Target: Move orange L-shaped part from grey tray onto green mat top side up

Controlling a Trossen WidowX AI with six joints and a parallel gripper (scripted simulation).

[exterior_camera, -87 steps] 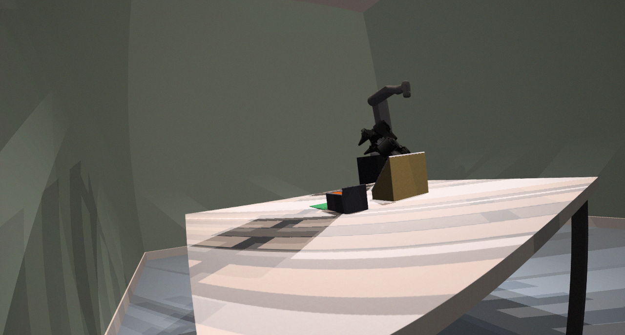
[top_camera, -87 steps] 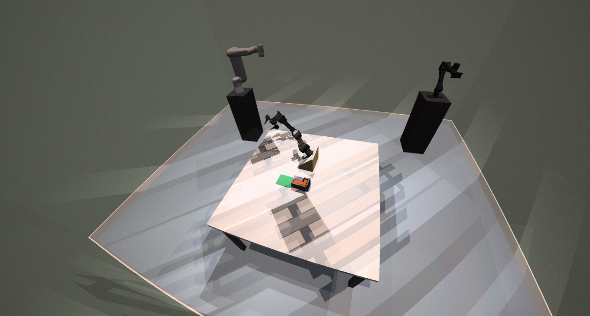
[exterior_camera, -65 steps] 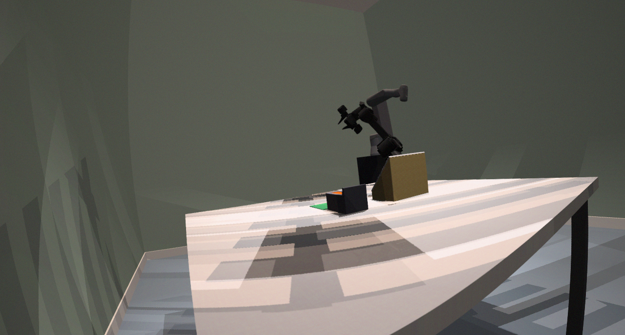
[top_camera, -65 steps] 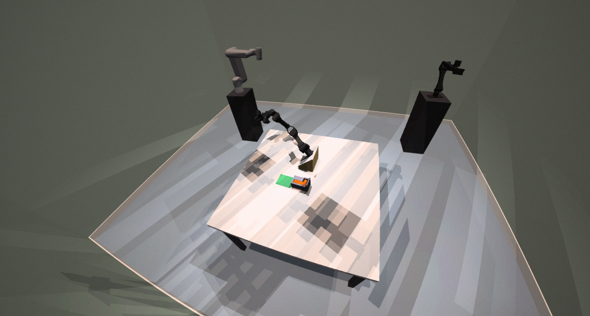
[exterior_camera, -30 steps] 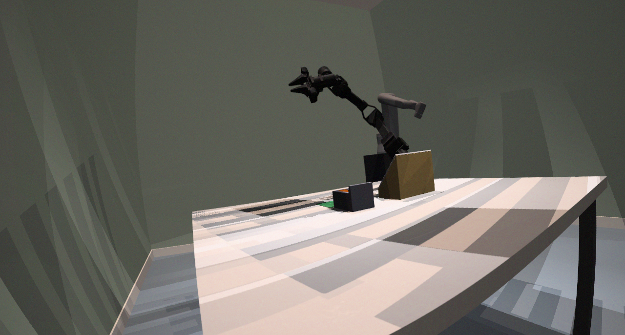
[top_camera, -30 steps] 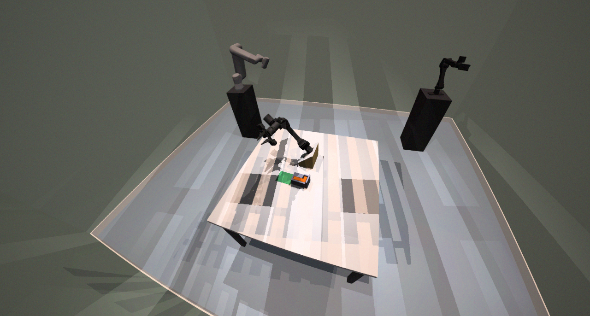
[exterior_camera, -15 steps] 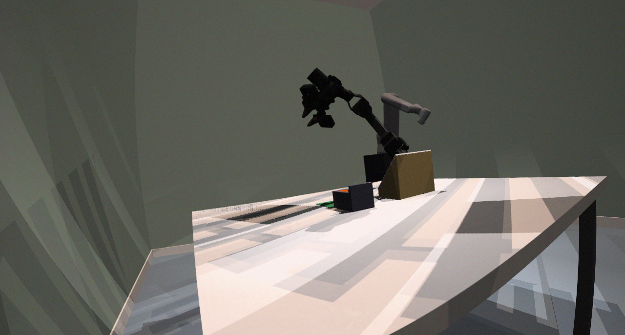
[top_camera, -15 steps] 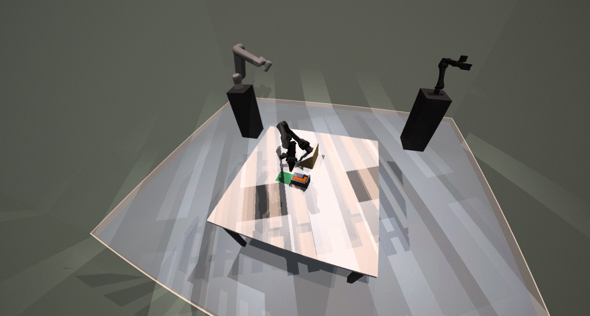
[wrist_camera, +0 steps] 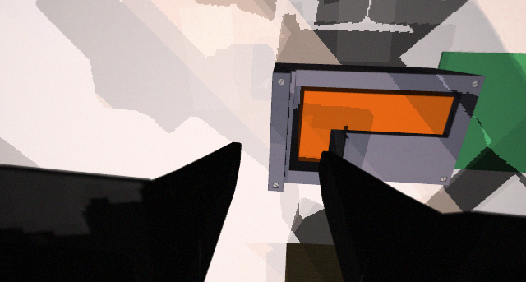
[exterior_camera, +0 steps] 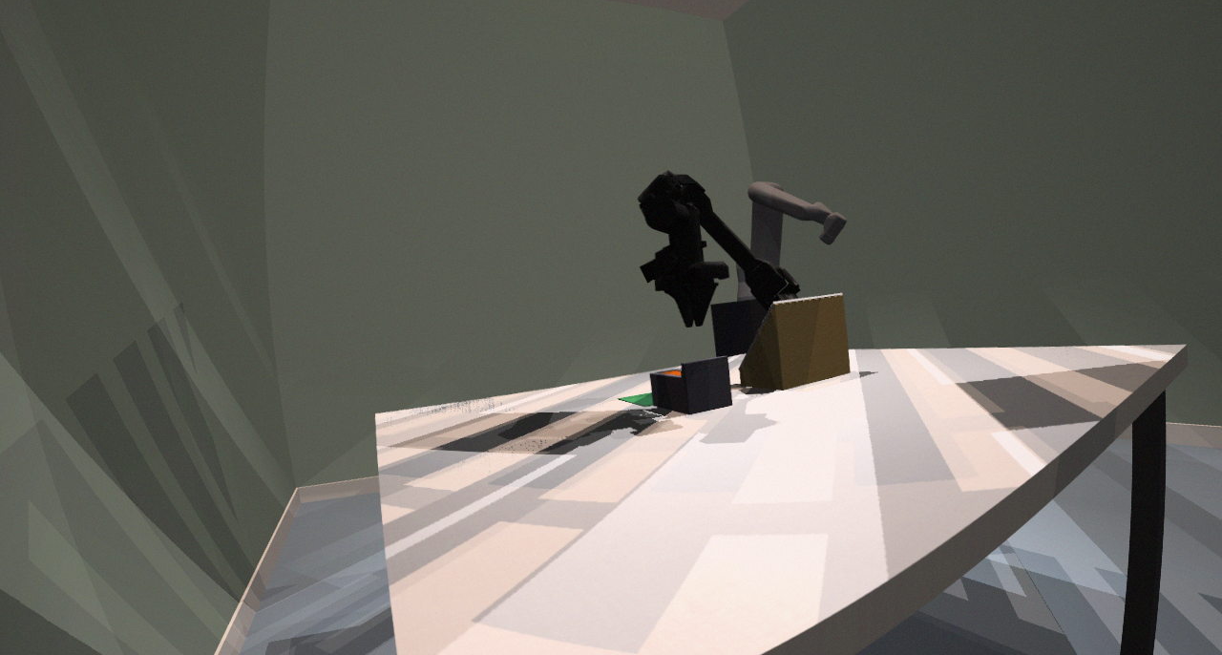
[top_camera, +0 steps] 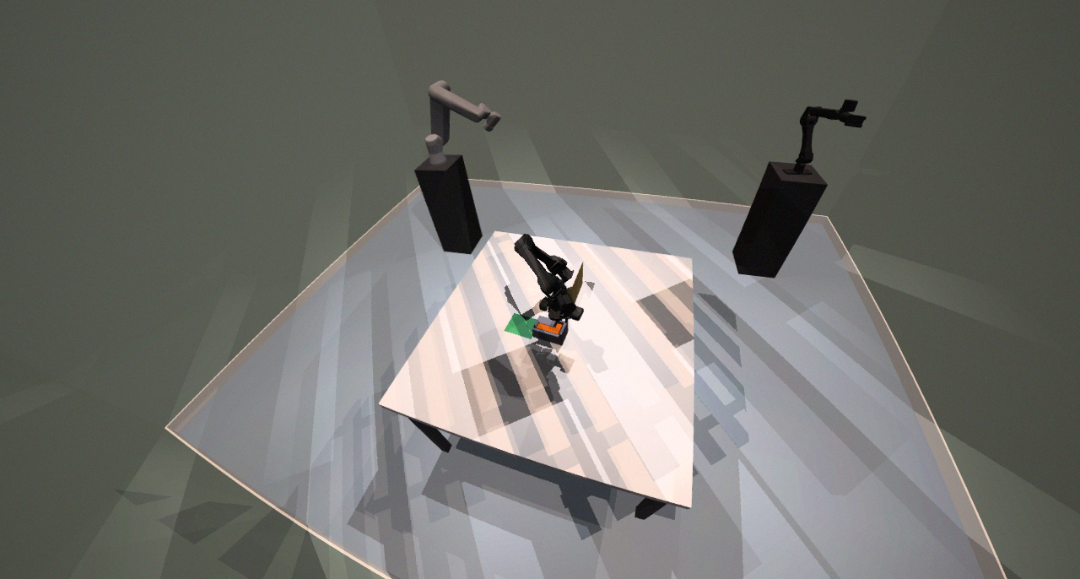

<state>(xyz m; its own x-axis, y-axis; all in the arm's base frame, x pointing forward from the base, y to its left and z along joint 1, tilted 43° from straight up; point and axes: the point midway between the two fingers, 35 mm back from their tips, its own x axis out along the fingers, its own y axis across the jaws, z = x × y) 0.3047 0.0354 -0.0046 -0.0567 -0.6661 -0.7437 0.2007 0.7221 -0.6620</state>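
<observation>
The orange L-shaped part is 10 cm below my gripper tip, 5 cm to the right of it and 2 cm behind it. From my gripper tip the other things lie so: green mat (22 cm to the right, 16 cm below, 4 cm behind).
</observation>
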